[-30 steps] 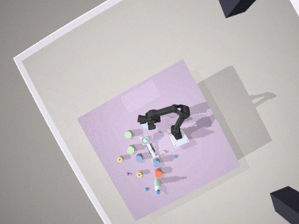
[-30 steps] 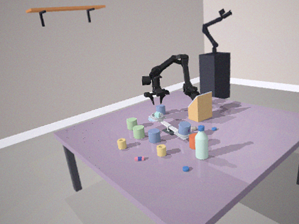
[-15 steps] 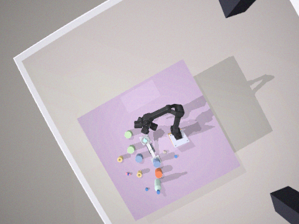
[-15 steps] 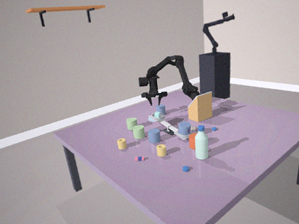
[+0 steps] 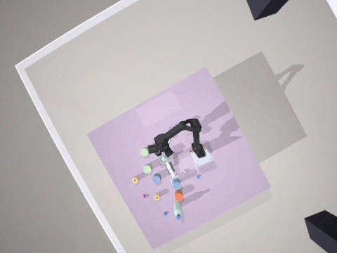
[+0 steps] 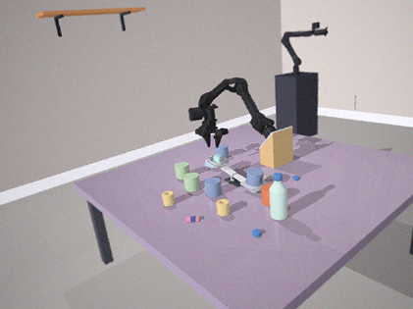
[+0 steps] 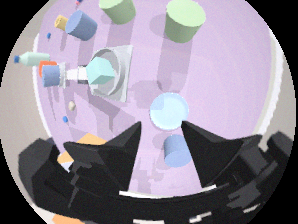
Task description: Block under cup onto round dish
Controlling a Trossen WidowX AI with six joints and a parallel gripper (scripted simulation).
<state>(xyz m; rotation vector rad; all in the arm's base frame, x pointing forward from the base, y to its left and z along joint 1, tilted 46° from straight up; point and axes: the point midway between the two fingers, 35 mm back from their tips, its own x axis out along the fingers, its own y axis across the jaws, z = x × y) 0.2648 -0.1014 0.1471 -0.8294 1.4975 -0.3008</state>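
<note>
My gripper tip is now 4 cm short of the teal block, 11 cm to the right of it and 2 cm above it. Also, from my gripper tip: pale round dish: 1 cm behind, 3 cm to the right, 10 cm below; orange cylinder: 4 cm ahead, 48 cm to the left, 7 cm below.
</note>
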